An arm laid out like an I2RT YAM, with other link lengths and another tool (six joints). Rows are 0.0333 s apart.
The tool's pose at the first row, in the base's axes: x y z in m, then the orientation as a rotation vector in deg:
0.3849, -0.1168, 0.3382, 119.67, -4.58, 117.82
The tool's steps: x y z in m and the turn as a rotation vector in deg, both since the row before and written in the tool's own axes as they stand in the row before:
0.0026, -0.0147, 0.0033, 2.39, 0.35, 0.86
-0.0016, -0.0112, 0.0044, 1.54, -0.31, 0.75
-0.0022, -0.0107, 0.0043, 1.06, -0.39, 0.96
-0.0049, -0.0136, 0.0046, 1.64, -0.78, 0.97
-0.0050, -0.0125, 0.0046, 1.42, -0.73, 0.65
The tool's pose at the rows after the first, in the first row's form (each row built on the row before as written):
0.3909, -0.1028, 0.3391, 121.02, -3.00, 119.77
0.3968, -0.0926, 0.3364, 122.53, -2.24, 120.57
0.4023, -0.0827, 0.3333, 123.95, -2.21, 121.17
0.4081, -0.0700, 0.3274, 126.12, -1.61, 121.62
0.4134, -0.0581, 0.3217, 127.98, -0.87, 121.83

